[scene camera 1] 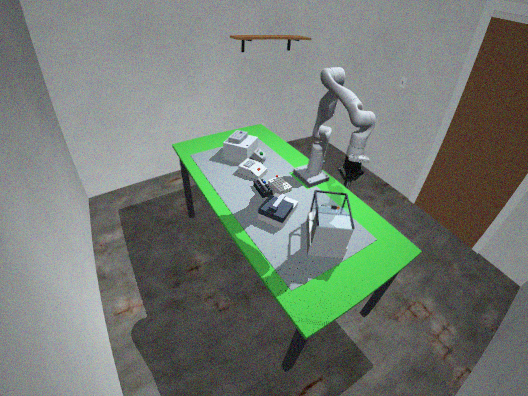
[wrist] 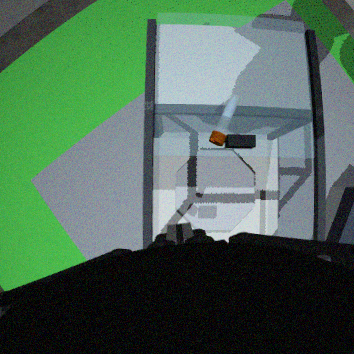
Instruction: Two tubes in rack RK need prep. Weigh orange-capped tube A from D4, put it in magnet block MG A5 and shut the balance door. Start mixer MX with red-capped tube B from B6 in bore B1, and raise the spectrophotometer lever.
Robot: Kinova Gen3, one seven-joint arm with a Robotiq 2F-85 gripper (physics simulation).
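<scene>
The balance [scene camera 1: 331,242] [wrist: 149,175] is a glass-walled box with dark frame bars at the near right of the table. The orange-capped tube A [wrist: 217,138] shows inside its outline, slanted, with its cap beside a small black block; the cap is a tiny orange spot in the scene view. Whether the door is open is unclear. My gripper [scene camera 1: 346,183] [wrist: 180,239] is shut and empty, above and behind the balance at the table's back edge. The pale rack [scene camera 1: 280,184] stands mid-table with a small red spot [scene camera 1: 277,176] at its back, perhaps tube B's cap.
A dark-topped device [scene camera 1: 278,210] stands left of the balance. A black block [scene camera 1: 262,188] is beside the rack. A white device with a red button [scene camera 1: 251,168] and a white box-shaped instrument [scene camera 1: 240,147] stand farther back. A wall shelf [scene camera 1: 270,37] hangs high.
</scene>
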